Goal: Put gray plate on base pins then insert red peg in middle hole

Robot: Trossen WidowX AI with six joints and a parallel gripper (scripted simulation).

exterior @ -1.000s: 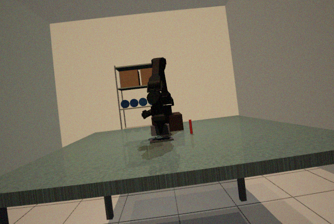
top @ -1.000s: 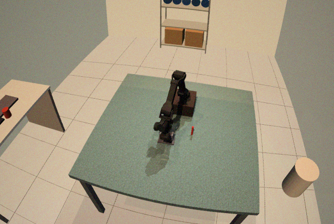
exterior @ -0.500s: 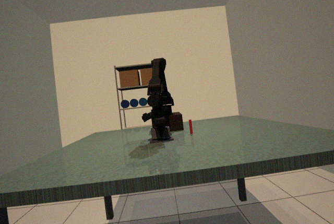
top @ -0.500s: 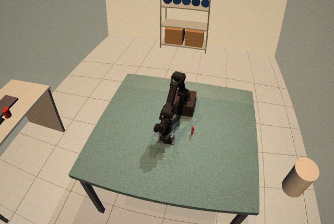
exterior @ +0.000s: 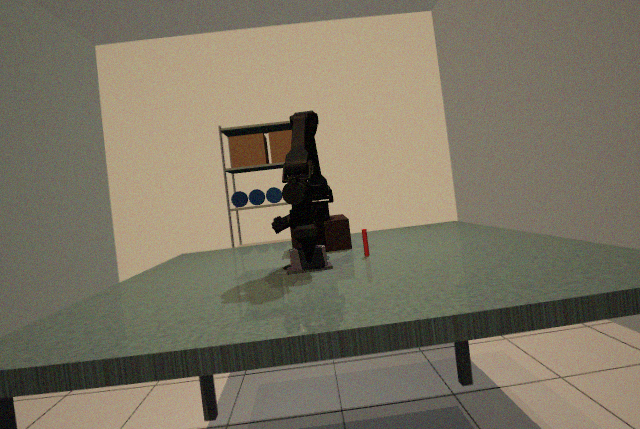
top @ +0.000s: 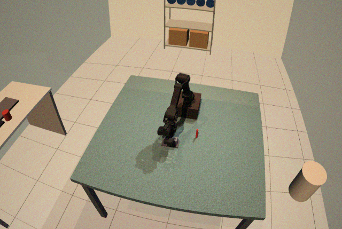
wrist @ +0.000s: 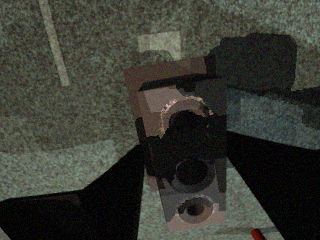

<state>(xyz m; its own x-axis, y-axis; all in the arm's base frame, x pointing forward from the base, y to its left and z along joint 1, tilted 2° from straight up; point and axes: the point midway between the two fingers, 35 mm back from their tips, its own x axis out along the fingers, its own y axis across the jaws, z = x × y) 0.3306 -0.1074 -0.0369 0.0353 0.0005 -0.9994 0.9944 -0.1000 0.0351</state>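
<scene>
The gray plate lies 30 mm above my gripper tip. Also, from my gripper tip: red peg (80 mm behind, 190 mm to the left, 20 mm above); base (20 mm below).
</scene>
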